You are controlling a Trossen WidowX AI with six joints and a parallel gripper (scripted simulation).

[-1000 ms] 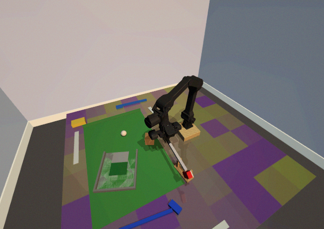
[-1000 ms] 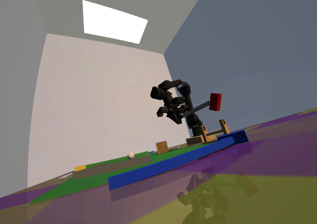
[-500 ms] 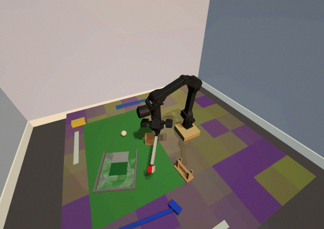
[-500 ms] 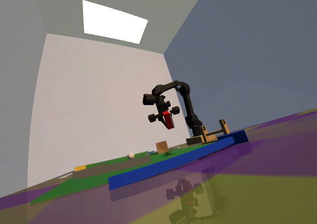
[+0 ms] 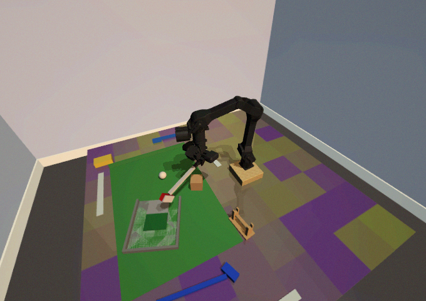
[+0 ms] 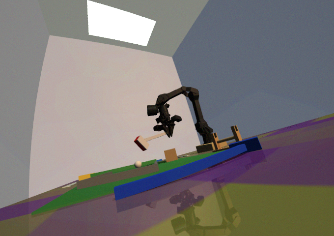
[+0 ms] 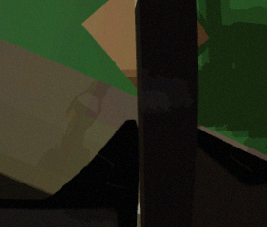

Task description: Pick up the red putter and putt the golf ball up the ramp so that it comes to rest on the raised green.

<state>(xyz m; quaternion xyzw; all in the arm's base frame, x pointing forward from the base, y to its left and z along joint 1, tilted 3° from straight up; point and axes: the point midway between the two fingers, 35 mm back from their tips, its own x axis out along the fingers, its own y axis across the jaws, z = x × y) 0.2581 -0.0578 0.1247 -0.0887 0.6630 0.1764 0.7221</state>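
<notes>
Now: the tan block 4 cm ahead of my gripper tip, 1 cm to the left of it and 10 cm below it. From my gripper tip the other things lie so: red putter: 11 cm ahead, 5 cm to the left; green mat: 22 cm ahead, 1 cm to the right, 13 cm below; white golf ball: 17 cm ahead, 14 cm to the right, 11 cm below.
</notes>
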